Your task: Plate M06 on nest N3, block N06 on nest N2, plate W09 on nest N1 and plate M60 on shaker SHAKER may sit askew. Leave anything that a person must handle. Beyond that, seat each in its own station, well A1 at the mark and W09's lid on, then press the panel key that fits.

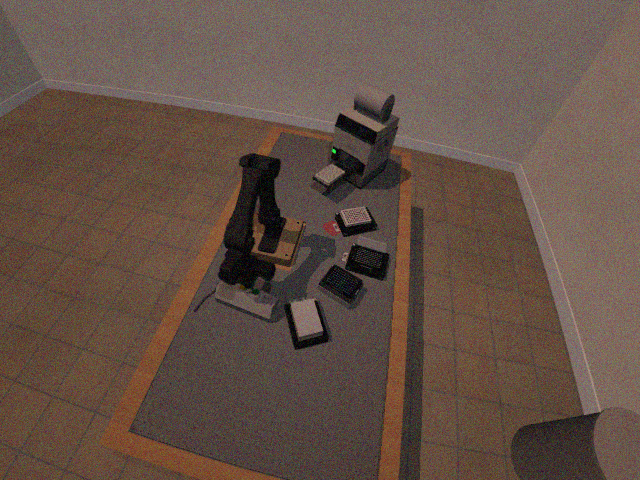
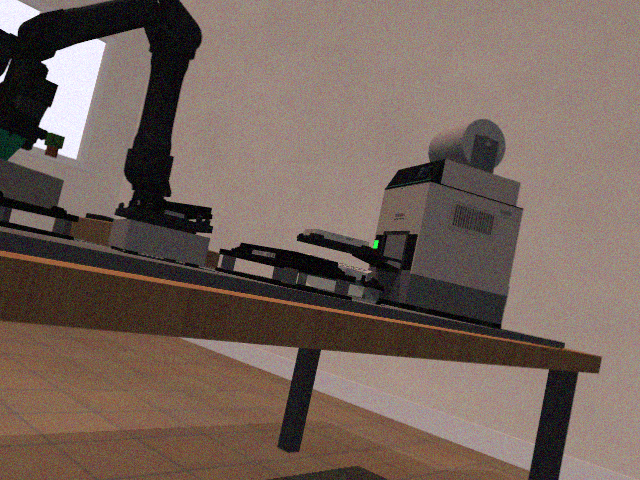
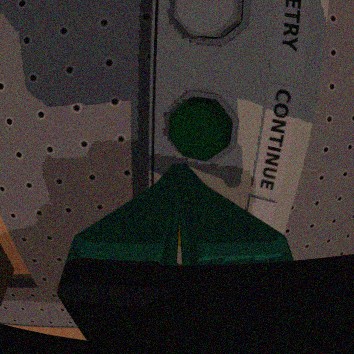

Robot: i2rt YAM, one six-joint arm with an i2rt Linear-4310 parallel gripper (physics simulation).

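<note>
My gripper [image 3: 179, 175] is shut and empty, its green fingertips over the key panel [image 1: 242, 302] [image 3: 200, 65], just beside the green CONTINUE key [image 3: 200, 128]; contact cannot be told. A pale key [image 3: 207, 15] lies beyond it, by the cut-off label "ETRY". On the mat, a pale plate [image 1: 355, 215] rests on a black nest, a black plate [image 1: 368, 258] on another station, a black plate [image 1: 341, 282] on a grey-bodied station, and a white-topped piece [image 1: 306, 316] [image 2: 31, 183] on a black nest. Their labels, marks and exact seating are too small to tell.
A grey instrument [image 1: 364, 142] [image 2: 449, 227] with a green light stands at the far end. Its extended tray carries a pale plate [image 1: 329, 174] [image 2: 336, 237]. A red card [image 1: 330, 227] lies near the pale plate's nest. The arm base stands on a wooden board [image 1: 294, 235]. A cable leaves the panel.
</note>
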